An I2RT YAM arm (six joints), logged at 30 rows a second.
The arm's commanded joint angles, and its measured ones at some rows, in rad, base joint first. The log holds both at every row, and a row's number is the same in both.
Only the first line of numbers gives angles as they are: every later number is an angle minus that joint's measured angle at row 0.
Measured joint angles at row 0:
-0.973 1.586 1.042 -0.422 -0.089 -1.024
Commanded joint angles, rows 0 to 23:
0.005 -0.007 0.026 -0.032 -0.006 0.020
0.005 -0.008 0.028 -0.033 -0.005 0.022
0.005 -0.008 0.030 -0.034 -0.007 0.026
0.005 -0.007 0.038 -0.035 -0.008 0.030
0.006 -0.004 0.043 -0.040 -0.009 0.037
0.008 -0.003 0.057 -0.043 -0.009 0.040
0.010 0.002 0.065 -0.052 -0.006 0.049
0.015 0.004 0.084 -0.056 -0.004 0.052
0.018 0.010 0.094 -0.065 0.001 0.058
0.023 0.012 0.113 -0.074 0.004 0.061
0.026 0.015 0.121 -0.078 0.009 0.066
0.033 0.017 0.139 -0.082 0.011 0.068
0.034 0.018 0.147 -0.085 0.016 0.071
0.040 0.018 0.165 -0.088 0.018 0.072
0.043 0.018 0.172 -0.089 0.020 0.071
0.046 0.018 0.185 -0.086 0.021 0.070
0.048 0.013 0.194 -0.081 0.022 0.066
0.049 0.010 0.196 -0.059 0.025 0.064
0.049 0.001 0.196 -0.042 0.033 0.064
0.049 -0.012 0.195 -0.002 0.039 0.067
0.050 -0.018 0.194 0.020 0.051 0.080
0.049 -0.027 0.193 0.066 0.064 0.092
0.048 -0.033 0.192 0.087 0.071 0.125
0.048 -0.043 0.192 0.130 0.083 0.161
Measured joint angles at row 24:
0.048 0.017 0.178 0.004 0.035 0.069
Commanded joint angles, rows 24 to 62:
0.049 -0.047 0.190 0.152 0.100 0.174
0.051 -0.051 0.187 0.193 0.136 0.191
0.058 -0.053 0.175 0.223 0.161 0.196
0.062 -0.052 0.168 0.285 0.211 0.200
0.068 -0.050 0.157 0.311 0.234 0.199
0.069 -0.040 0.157 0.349 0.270 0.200
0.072 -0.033 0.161 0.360 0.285 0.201
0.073 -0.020 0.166 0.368 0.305 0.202
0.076 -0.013 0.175 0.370 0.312 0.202
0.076 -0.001 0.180 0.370 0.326 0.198
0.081 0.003 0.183 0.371 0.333 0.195
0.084 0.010 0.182 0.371 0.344 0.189
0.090 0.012 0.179 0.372 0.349 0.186
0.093 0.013 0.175 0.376 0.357 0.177
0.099 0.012 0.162 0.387 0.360 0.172
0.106 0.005 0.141 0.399 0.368 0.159
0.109 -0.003 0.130 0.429 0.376 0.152
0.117 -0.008 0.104 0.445 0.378 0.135
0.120 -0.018 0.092 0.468 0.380 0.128
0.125 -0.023 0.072 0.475 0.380 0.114
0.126 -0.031 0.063 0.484 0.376 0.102
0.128 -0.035 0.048 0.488 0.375 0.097
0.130 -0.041 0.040 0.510 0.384 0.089
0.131 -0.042 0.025 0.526 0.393 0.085
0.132 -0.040 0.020 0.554 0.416 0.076
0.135 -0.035 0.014 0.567 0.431 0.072
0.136 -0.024 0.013 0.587 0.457 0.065
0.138 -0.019 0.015 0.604 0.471 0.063
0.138 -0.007 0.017 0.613 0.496 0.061
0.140 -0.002 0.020 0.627 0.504 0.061
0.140 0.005 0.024 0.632 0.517 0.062
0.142 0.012 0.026 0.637 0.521 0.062
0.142 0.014 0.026 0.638 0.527 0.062
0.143 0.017 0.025 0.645 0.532 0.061
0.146 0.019 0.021 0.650 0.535 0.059
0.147 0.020 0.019 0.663 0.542 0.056
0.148 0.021 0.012 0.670 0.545 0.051
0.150 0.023 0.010 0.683 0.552 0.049
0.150 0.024 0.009 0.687 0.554 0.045
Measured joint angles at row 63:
0.140 0.019 0.021 0.613 0.504 0.058
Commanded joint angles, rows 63 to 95:
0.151 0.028 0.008 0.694 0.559 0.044
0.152 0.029 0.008 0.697 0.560 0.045
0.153 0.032 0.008 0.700 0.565 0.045
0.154 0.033 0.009 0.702 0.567 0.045
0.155 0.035 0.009 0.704 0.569 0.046
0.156 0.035 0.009 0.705 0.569 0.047
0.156 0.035 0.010 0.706 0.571 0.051
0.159 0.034 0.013 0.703 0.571 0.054
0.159 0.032 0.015 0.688 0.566 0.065
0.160 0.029 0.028 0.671 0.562 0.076
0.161 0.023 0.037 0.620 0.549 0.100
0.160 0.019 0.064 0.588 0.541 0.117
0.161 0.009 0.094 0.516 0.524 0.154
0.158 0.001 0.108 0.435 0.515 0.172
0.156 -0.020 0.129 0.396 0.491 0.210
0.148 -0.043 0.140 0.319 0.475 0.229
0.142 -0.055 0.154 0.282 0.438 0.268
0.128 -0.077 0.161 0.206 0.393 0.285
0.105 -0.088 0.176 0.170 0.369 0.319
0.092 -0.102 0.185 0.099 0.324 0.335
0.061 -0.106 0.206 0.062 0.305 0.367
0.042 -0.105 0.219 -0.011 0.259 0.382
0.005 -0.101 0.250 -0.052 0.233 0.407
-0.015 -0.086 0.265 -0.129 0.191 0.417
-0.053 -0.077 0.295 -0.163 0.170 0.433
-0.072 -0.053 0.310 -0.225 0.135 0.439
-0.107 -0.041 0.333 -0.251 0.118 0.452
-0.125 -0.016 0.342 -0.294 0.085 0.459
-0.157 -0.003 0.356 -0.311 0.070 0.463
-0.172 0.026 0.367 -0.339 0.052 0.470
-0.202 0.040 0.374 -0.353 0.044 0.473
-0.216 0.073 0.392 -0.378 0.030 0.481
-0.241 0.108 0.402 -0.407 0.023 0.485
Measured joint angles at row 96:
-0.179 0.010 0.360 -0.199 0.127 0.428
